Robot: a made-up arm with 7 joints. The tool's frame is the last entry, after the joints.
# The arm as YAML. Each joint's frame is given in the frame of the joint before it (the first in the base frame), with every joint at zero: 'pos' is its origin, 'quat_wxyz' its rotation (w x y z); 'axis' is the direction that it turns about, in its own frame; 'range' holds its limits. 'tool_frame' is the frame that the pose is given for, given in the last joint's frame.
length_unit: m
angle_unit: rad
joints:
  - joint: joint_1
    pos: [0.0, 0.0, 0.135]
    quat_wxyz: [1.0, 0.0, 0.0, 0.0]
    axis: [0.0, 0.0, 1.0]
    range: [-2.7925, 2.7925]
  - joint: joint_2
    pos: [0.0, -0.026, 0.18]
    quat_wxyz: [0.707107, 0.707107, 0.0, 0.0]
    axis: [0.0, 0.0, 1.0]
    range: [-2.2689, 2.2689]
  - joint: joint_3
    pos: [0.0, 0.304, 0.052]
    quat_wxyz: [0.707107, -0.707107, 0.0, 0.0]
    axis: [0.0, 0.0, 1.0]
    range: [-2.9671, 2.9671]
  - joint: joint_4
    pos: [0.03, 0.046, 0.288]
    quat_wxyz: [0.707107, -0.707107, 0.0, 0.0]
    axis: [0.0, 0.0, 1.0]
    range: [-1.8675, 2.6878]
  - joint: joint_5
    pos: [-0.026, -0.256, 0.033]
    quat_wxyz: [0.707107, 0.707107, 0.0, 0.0]
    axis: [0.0, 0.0, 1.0]
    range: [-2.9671, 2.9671]
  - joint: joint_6
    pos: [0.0, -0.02, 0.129]
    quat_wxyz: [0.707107, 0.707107, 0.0, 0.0]
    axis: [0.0, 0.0, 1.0]
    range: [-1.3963, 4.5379]
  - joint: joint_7
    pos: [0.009, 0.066, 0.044]
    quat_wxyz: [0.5, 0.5, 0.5, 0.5]
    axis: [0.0, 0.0, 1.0]
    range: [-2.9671, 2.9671]
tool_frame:
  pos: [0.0, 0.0, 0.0]
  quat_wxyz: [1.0, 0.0, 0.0, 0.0]
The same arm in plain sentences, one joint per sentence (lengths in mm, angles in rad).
The arm has seven revolute joints in a row. What follows holds with every joint at zero, and every direction is one of the base frame's.
Joint 1 lies 135.0 mm along +z from the base frame's origin and turns about +z, from -2.7925 to 2.7925 rad.
Joint 2 lies 26.0 mm along -y and 180.0 mm along +z from joint 1 and turns about -y, from -2.2689 to 2.2689 rad.
Joint 3 lies 52.0 mm along -y and 304.0 mm along +z from joint 2 and turns about +z, from -2.9671 to 2.9671 rad.
Joint 4 lies 30.0 mm along +x and 46.0 mm along +y and 288.0 mm along +z from joint 3 and turns about +y, from -1.8675 to 2.6878 rad.
Joint 5 lies 26.0 mm along -x and 33.0 mm along +y and 256.0 mm along +z from joint 4 and turns about +z, from -2.9671 to 2.9671 rad.
Joint 6 lies 20.0 mm along -y and 129.0 mm along +z from joint 5 and turns about -y, from -1.3963 to 4.5379 rad.
Joint 7 lies 9.0 mm along +x and 44.0 mm along -y and 66.0 mm along +z from joint 6 and turns about +x, from -2.9671 to 2.9671 rad.
The tool frame, which is the frame that the pose is given for, lies at the same point as joint 7; its axes are the base frame's turned by roll 3.1416, pitch -1.5708 and yaw 0.0000 rad (as in URDF: about the fixed x, then y, then z).

